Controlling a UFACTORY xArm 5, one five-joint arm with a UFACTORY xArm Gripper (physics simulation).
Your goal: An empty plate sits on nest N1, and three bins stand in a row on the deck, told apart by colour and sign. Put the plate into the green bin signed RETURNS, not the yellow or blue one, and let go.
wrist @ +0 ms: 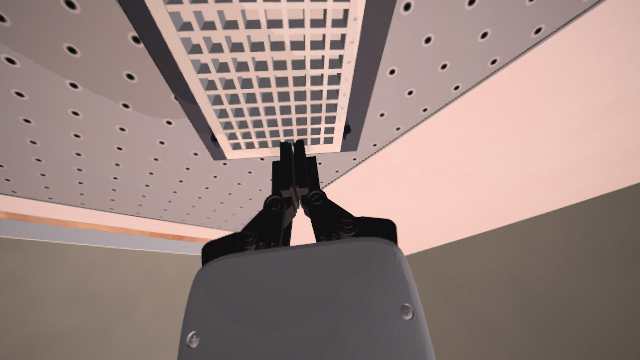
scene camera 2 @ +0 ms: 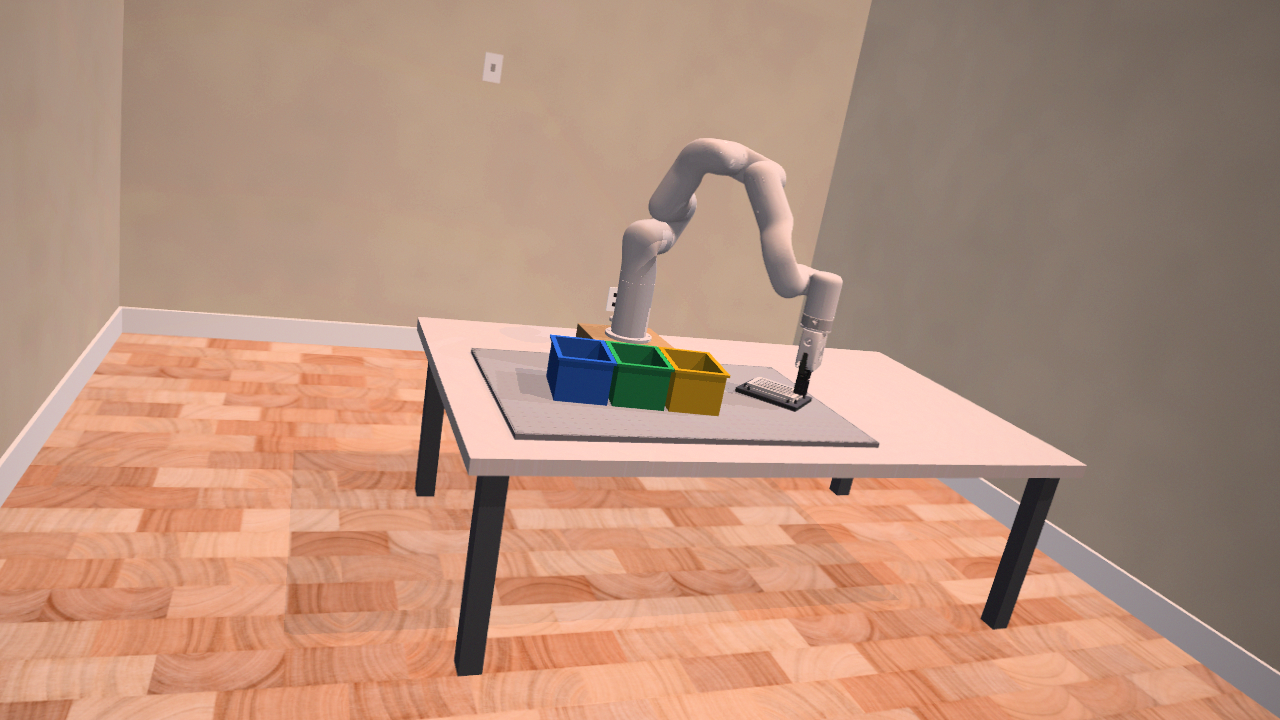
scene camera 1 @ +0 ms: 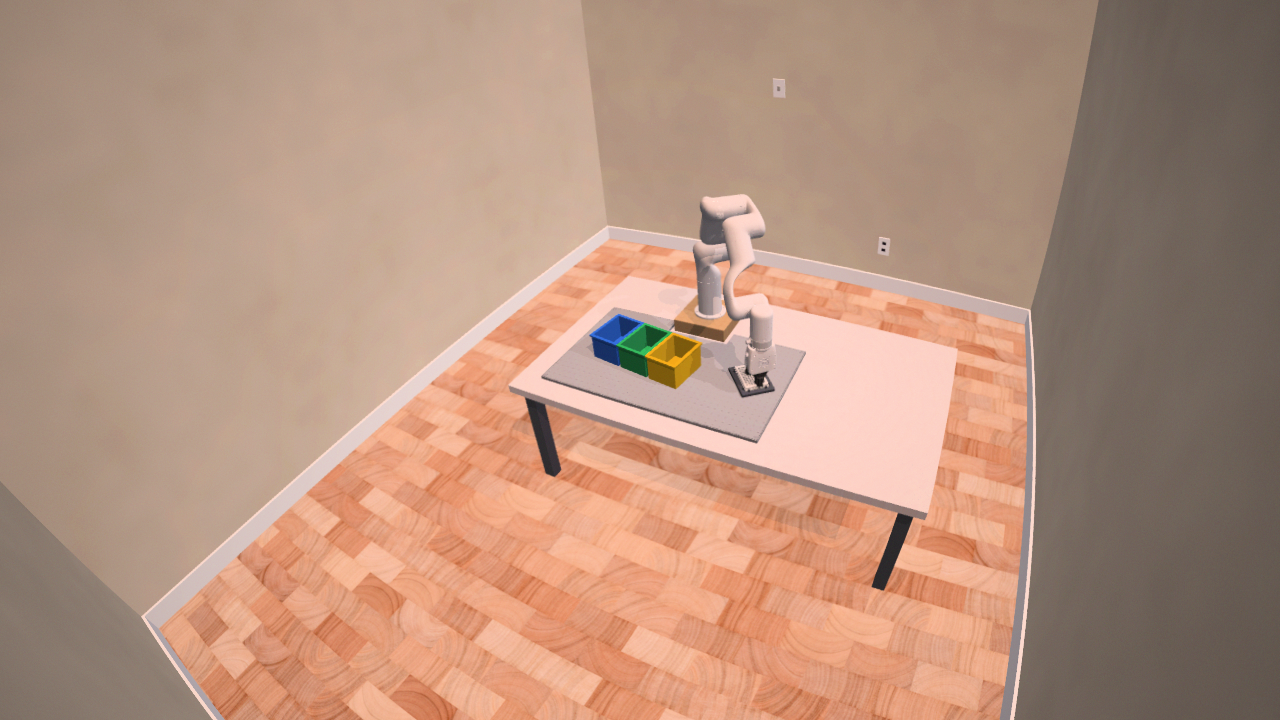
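Where they show: gripper, fingertip midpoint: [wrist: 295,153] [scene camera 2: 799,394] [scene camera 1: 759,385]; arm's base, origin of the base link: [scene camera 2: 627,336] [scene camera 1: 710,311].
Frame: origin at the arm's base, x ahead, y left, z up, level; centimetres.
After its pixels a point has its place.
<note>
The white plate [scene camera 1: 744,379] @[z -2.0, x 37.6, y 21.6 cm] [scene camera 2: 774,388] @[z -1.6, x 35.8, y 22.6 cm] [wrist: 348,75] @[z -1.5, x 33.4, y 27.1 cm], a grid of square wells, lies level in the dark nest [scene camera 2: 769,400] @[z -3.4, x 39.0, y 19.0 cm] [wrist: 370,60] @[z -2.9, x 32.6, y 28.5 cm]. My gripper [scene camera 1: 760,383] @[z -1.5, x 40.0, y 27.3 cm] [scene camera 2: 802,394] @[z -1.5, x 40.0, y 27.3 cm] [wrist: 295,153] @[z -1.5, x 40.0, y 27.3 cm] is shut, its two black fingers together with nothing seen between them. The fingertips overlap one short end of the plate in the wrist view; I cannot tell whether they touch it. The green bin [scene camera 1: 637,356] @[z 4.0, x 40.5, y -16.3 cm] [scene camera 2: 638,385] @[z 1.3, x 39.3, y -19.8 cm] stands in the middle of the row. Its sign is not readable.
The blue bin [scene camera 1: 606,346] @[z 3.0, x 35.8, y -30.1 cm] [scene camera 2: 580,380] @[z 1.0, x 35.2, y -31.9 cm] and the yellow bin [scene camera 1: 668,369] @[z 3.5, x 44.7, y -3.5 cm] [scene camera 2: 695,394] @[z 0.5, x 43.5, y -7.2 cm] flank the green one. The yellow bin is nearest the nest. All stand on the grey perforated deck [scene camera 1: 716,420] @[z -4.1, x 58.0, y 16.6 cm] [scene camera 2: 554,428] @[z -4.1, x 48.0, y -43.2 cm] on the table [scene camera 1: 877,402] @[z -5.4, x 35.8, y 69.8 cm] [scene camera 2: 966,429] @[z -5.4, x 58.4, y 71.1 cm].
</note>
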